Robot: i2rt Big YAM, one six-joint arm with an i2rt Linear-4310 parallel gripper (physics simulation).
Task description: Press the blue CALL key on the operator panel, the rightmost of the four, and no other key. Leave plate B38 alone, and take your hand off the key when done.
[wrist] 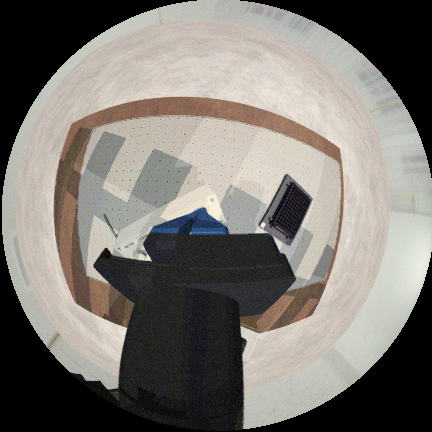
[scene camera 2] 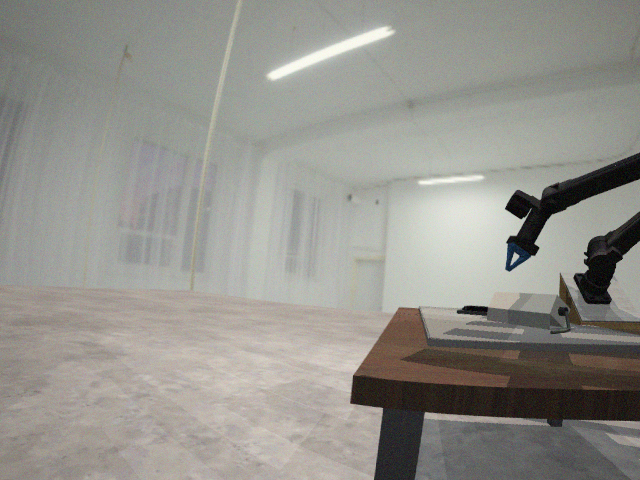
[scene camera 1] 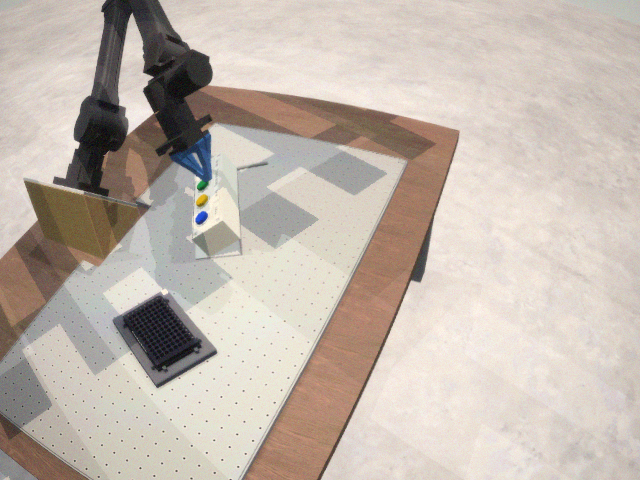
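Seen in the pictures: gripper, between the fingertips: (wrist: pixel 202 212) (scene camera 2: pixel 507 270) (scene camera 1: pixel 208 180); arm's base, origin of its link: (scene camera 2: pixel 591 289) (scene camera 1: pixel 80 190).
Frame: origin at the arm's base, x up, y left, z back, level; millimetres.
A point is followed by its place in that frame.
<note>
The cream operator panel (scene camera 1: pixel 225 204) @[x -25, y 74, z -316 mm] (scene camera 2: pixel 519 308) @[x -56, y 141, z -301 mm] (wrist: pixel 172 209) @[x -28, y 96, z -307 mm] stands on the perforated mat. Its blue CALL key (scene camera 1: pixel 201 217) @[x -29, y 32, z -287 mm] is at the near end in scene camera 1; the yellow key (scene camera 1: pixel 201 199) @[x -29, y 79, z -261 mm] and the green key (scene camera 1: pixel 202 184) @[x -29, y 121, z -240 mm] follow, and the fourth key is hidden behind the fingers. My gripper (scene camera 1: pixel 207 179) @[x 47, y 44, z -307 mm] (scene camera 2: pixel 509 269) @[x 47, y 44, z -307 mm] (wrist: pixel 202 212) @[x 47, y 44, z -307 mm] is shut and empty. In scene camera 2 its tips hang above the panel with a gap. The wrist view has the fingers in front of the keys, so the blue key is hidden there. Dark plate B38 (scene camera 1: pixel 161 330) @[x -80, y -186, z -312 mm] (wrist: pixel 291 207) @[x -73, y -180, z -317 mm] lies apart from the panel.
Plate B38 sits on a grey holder (scene camera 1: pixel 186 369) @[x -94, y -231, z -379 mm] (wrist: pixel 273 202) @[x -88, y -133, z -327 mm]. An amber upright board (scene camera 1: pixel 77 222) @[x -28, y -61, z -33 mm] stands beside the arm's base. A thin dark cable (scene camera 1: pixel 253 165) @[x -94, y 292, z -266 mm] (wrist: pixel 110 225) @[x -97, y 288, z -261 mm] extends from the panel's far side. The wooden table rim (scene camera 1: pixel 361 310) @[x -113, y -9, z -588 mm] surrounds the mat.
</note>
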